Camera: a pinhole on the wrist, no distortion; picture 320 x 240 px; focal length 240.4 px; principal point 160.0 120.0 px. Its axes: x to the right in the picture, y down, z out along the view. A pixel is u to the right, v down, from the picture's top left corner.
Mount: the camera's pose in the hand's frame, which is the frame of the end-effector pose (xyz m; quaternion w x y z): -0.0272 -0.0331 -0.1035 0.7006 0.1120 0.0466 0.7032
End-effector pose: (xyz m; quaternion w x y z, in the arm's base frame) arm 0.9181 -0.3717 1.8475 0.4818 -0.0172 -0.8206 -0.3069
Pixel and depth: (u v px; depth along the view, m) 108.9 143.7 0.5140
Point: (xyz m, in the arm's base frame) 0.5274 -0.3291 1.6472
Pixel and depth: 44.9 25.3 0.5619
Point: 0.3511 -0.5470 1.7996
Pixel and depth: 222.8 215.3 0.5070
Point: 0.6451 -0.0704 1.6294
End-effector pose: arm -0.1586 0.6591 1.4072 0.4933 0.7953 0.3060 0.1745
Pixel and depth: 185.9 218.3 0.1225
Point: -0.1891 0.6186 1.3674
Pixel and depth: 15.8 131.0 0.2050
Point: -0.1571 0.6631 1.2125
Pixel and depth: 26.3 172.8 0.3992
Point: -0.1054 0.5458 1.0196
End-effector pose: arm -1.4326 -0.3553 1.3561 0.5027 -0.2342 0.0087 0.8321
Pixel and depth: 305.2 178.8 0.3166
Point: -1.6186 -0.3843 1.5527
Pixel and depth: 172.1 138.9 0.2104
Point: -1.4388 -0.3052 1.4577
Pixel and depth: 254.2 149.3 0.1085
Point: -1.4292 -0.3657 1.3702
